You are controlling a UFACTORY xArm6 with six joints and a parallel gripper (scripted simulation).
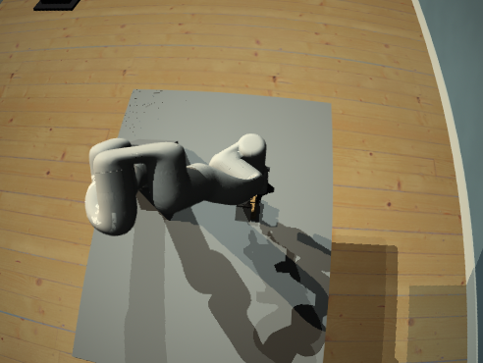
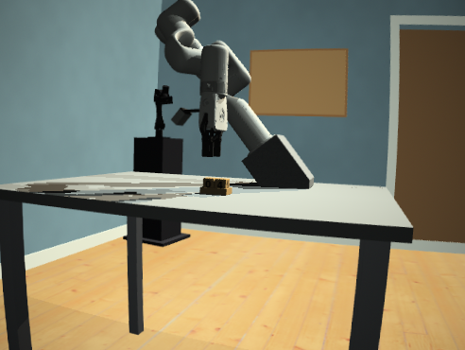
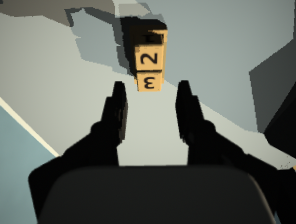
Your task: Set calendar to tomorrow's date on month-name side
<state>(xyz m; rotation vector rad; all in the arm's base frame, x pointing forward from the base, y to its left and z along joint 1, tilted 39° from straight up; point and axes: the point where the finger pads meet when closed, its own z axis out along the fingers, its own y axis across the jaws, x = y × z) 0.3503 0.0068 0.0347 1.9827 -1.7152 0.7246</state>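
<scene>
Right now the wooden number cube is 9 cm below my hand. Round my hand: wooden calendar tray 11 cm below, 2 cm to the left.
</scene>
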